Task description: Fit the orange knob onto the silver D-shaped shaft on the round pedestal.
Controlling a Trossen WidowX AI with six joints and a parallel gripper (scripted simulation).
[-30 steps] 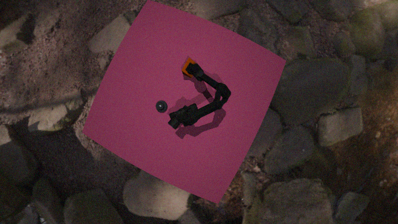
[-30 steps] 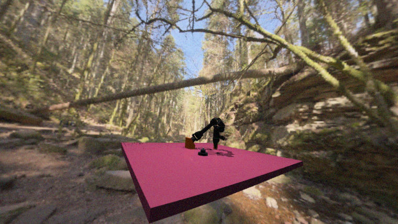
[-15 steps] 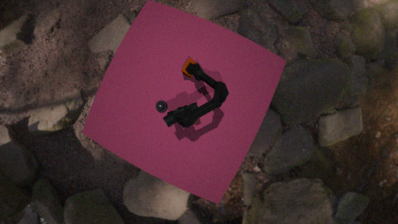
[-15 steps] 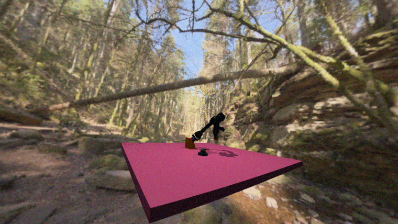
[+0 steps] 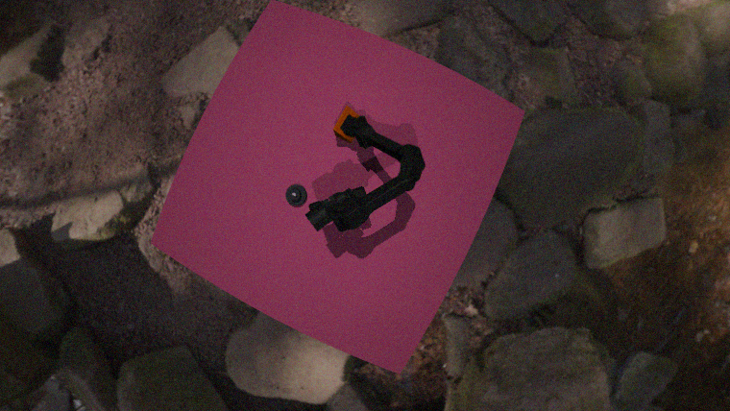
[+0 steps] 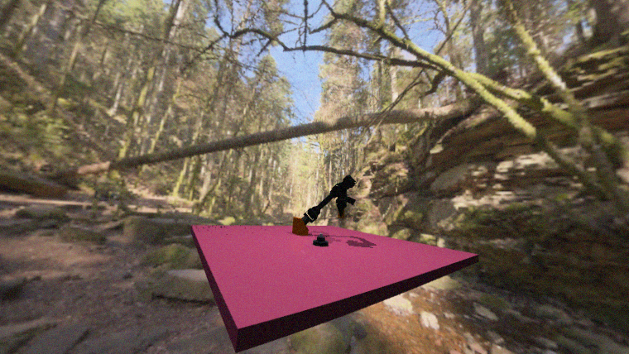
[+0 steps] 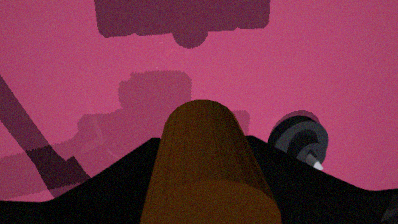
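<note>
The orange knob lies 30 mm above my gripper tip. Round my gripper tip: pedestal (50 mm ahead, 180 mm to the right, 120 mm below).
</note>
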